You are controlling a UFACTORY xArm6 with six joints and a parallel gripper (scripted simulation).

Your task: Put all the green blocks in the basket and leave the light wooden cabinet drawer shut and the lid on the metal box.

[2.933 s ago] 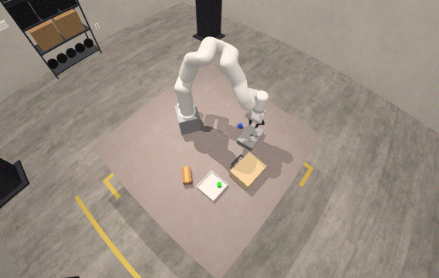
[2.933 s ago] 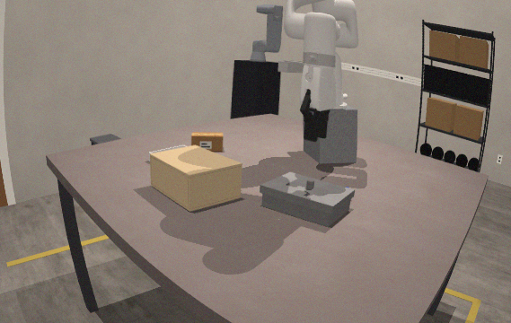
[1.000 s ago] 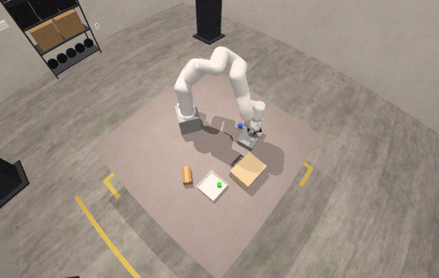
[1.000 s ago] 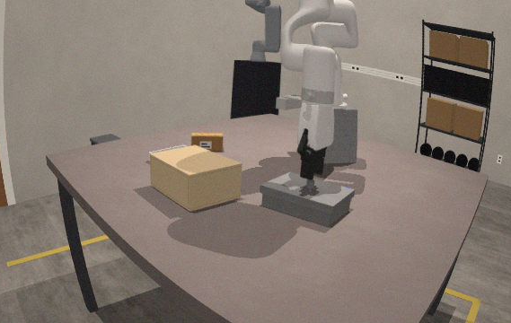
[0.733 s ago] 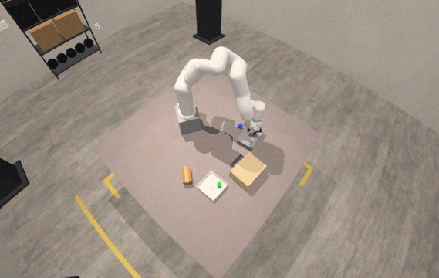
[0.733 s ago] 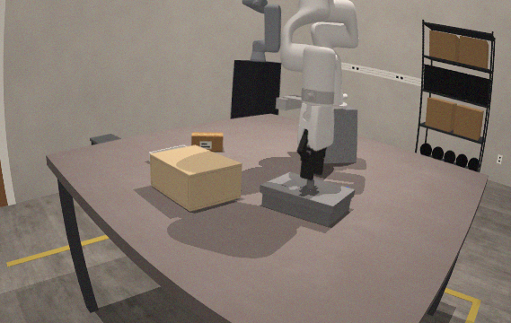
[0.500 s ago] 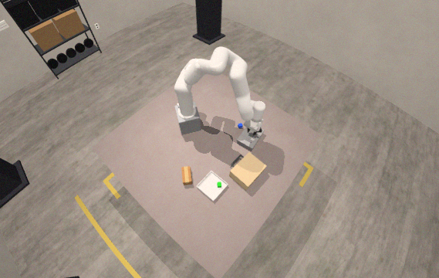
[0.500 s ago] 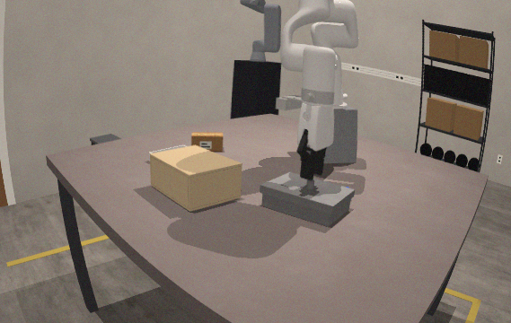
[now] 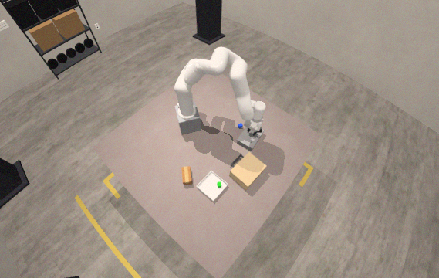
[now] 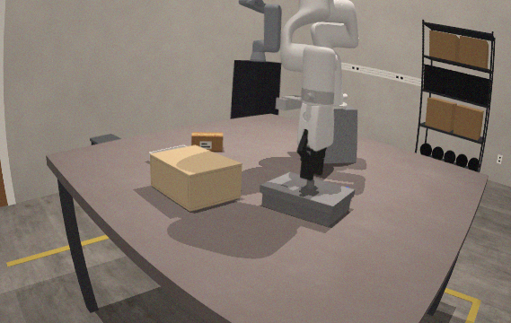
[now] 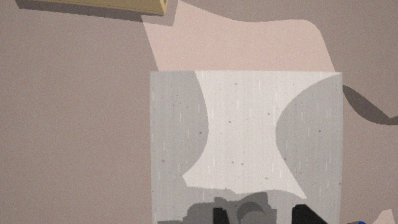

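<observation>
Now: hand 50 mm above the grey metal lid. The rest, counted from my hand: metal box (70 mm below); light wooden cabinet (240 mm to the right, 150 mm ahead, 60 mm below); blue block (120 mm behind, 90 mm below, 40 mm to the left).
</observation>
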